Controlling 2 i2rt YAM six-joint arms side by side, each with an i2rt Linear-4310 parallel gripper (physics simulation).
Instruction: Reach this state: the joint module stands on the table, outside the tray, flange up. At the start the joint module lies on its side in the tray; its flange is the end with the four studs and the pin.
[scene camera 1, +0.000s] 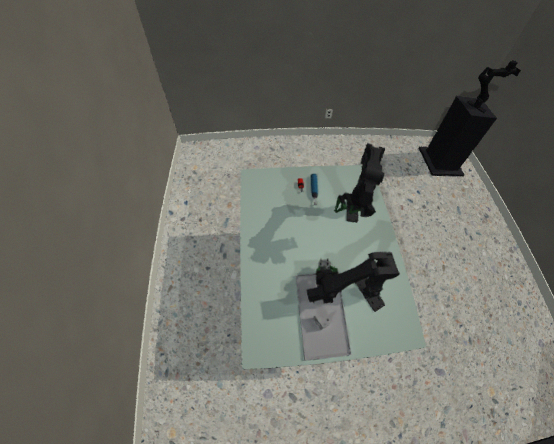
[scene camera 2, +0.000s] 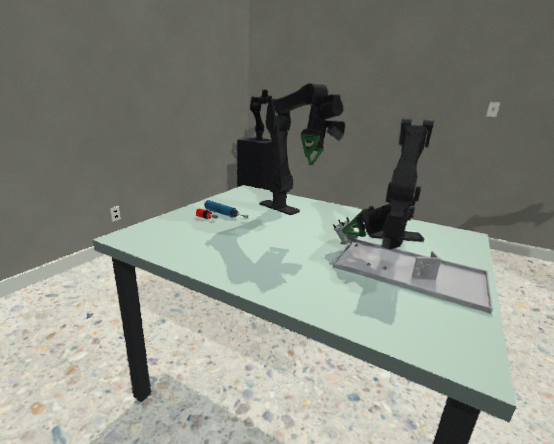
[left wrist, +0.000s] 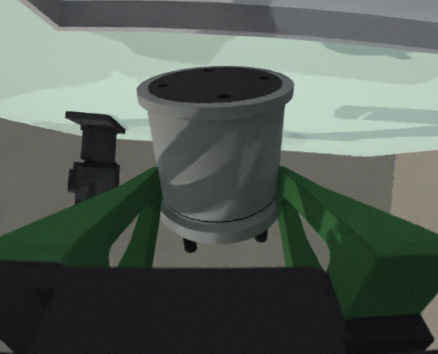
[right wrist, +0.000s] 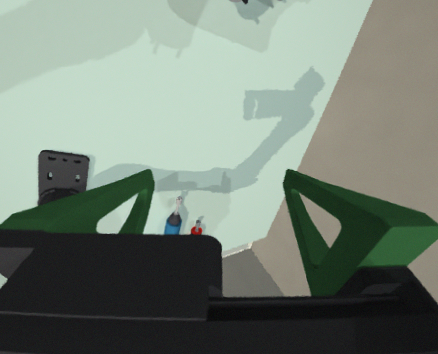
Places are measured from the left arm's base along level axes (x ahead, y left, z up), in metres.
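Pixels of known places: left gripper, between the fingertips: (scene camera 1: 324, 266) (scene camera 2: 346, 228) (left wrist: 218, 178); right gripper, between the fingertips: (scene camera 1: 342, 212) (scene camera 2: 309, 161) (right wrist: 218, 176); left arm's base, origin of its link: (scene camera 1: 368, 292); right arm's base, origin of its link: (scene camera 2: 279, 207) (left wrist: 100, 122).
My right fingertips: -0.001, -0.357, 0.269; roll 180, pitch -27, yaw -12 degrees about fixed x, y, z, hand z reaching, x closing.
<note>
For each thing: its top centre in the pictures, then the offset to it from my right fingertips, as dx, dy, dz. "spot": a spot on its surface instead.
- grey joint module, centre of its top: (left wrist: 211, 255) (scene camera 2: 346, 218) (scene camera 1: 325, 263) +0.155, +0.138, -0.153
- tray, centre of its top: (scene camera 2: 409, 266) (scene camera 1: 322, 313) +0.274, +0.330, -0.253
- blue screwdriver-like tool, a spot on its surface: (right wrist: 173, 226) spot: -0.076, -0.297, -0.231
The grey joint module (scene camera 1: 324, 263) (scene camera 2: 342, 233) (left wrist: 215, 135) is outside the tray (scene camera 1: 325, 346) (scene camera 2: 465, 288) (left wrist: 150, 19), close beyond its short end. In scene camera 2 its studs point up, with a slight tilt; in the left wrist view its black end with holes faces the table. Whether its base touches the table I cannot tell. My left gripper (scene camera 1: 327, 270) (scene camera 2: 349, 231) (left wrist: 218, 178) is low and roughly level, shut on the module's sides. My right gripper (scene camera 1: 340, 204) (scene camera 2: 311, 161) (right wrist: 218, 176) is open and empty, high above the table.
A grey bracket (scene camera 1: 322, 319) (scene camera 2: 426, 268) stands in the tray. A blue screwdriver-like tool (scene camera 1: 314, 185) (scene camera 2: 220, 208) (right wrist: 173, 226) and a short red one (scene camera 1: 300, 183) (scene camera 2: 203, 214) (right wrist: 196, 230) lie at the table's far end from the tray. The left forearm hangs over the tray's near end.
</note>
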